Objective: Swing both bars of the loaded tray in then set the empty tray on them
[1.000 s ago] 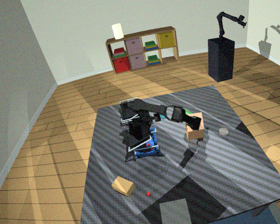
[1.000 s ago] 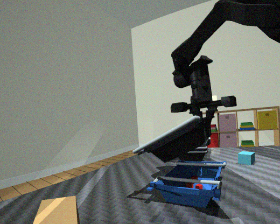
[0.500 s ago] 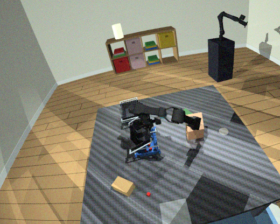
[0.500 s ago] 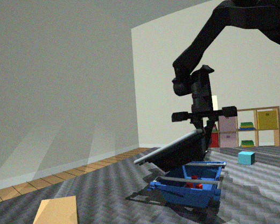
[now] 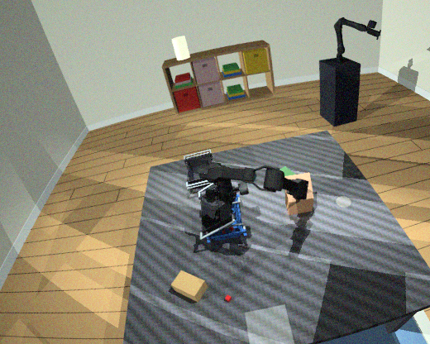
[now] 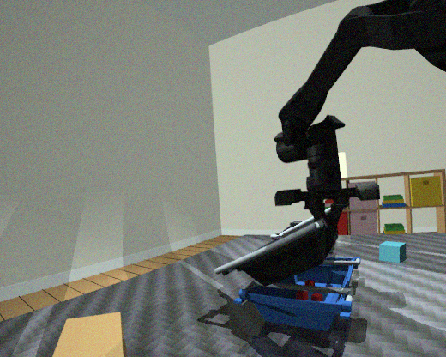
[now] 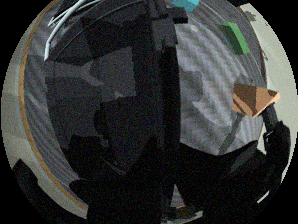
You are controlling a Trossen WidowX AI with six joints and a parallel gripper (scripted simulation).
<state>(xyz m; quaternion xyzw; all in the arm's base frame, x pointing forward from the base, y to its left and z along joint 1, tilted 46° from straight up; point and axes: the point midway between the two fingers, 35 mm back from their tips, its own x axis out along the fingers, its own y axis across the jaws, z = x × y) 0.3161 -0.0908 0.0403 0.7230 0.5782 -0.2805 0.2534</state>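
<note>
Now: gripper tip 6 cm short of the dark tray and 1 cm to the left of it. Round my gripper tip: cyan cube (17 cm behind, 29 cm to the right, 10 cm below); flat tan block (26 cm ahead, 31 cm to the left, 10 cm below); green block (36 cm behind, 19 cm to the right, 11 cm below).
</note>
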